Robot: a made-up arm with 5 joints.
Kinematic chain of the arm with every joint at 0, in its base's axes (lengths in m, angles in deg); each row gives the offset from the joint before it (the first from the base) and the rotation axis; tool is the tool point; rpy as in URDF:
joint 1: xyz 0.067 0 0.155 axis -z
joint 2: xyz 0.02 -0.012 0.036 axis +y
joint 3: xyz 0.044 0 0.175 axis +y
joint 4: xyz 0.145 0 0.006 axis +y
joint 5: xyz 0.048 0.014 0 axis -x
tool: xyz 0 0 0 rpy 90 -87.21 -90
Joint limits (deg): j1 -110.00..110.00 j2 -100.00..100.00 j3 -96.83..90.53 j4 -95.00..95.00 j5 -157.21..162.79
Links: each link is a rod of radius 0.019 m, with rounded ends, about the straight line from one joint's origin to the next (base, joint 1, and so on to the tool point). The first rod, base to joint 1, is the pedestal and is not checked.
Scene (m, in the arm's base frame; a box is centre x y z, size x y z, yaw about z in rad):
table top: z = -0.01
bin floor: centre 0.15 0.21 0 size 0.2 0.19 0.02 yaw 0.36
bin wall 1: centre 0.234 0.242 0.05 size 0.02 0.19 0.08 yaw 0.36
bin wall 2: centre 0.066 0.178 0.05 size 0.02 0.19 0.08 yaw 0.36
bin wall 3: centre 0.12 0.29 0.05 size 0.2 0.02 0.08 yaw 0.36
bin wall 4: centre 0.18 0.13 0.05 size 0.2 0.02 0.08 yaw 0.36
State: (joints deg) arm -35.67 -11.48 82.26 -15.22 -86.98
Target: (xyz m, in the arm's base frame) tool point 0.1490 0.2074 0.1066
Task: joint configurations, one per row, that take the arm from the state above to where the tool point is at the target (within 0.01 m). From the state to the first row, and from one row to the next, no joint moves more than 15 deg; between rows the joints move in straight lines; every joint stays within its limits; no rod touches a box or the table.
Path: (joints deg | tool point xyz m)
1: -43.73 1.99 71.32 -16.50 -86.98 | 0.1695 0.1008 0.1870
2: -51.79 15.45 60.37 -17.78 -86.98 | 0.1742 0.1394 0.1681
3: -59.85 28.92 49.43 -19.06 -86.98 | 0.1671 0.1764 0.1408
4: -67.91 42.38 38.49 -20.34 -86.98 | 0.1490 0.2074 0.1066

